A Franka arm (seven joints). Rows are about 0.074 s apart.
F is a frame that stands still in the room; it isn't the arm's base.
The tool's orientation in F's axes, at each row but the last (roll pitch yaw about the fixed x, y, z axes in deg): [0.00, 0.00, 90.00]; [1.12, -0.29, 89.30]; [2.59, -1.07, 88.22]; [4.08, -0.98, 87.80]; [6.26, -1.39, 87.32]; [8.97, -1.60, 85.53]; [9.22, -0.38, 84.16]
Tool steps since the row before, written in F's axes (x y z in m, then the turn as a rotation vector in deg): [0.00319, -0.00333, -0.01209, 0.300, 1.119, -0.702]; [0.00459, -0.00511, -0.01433, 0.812, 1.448, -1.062]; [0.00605, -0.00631, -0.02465, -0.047, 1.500, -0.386]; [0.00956, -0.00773, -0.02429, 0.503, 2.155, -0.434]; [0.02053, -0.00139, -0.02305, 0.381, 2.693, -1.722]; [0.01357, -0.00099, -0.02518, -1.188, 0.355, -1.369]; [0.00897, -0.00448, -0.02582, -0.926, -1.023, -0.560]
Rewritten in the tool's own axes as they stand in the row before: [-0.00333, -0.00319, -0.01209, 1.119, -0.300, -0.702]; [-0.00513, -0.00493, -0.01421, 1.452, -0.815, -1.054]; [-0.00658, -0.00735, -0.02422, 1.490, 0.075, -0.418]; [-0.00777, -0.01154, -0.02340, 2.165, -0.452, -0.440]; [-0.00099, -0.02296, -0.02065, 2.665, -0.448, -1.749]; [-0.00063, -0.01736, -0.02274, 0.223, 0.983, -1.548]; [-0.00372, -0.01339, -0.02396, -1.116, 0.718, -0.676]
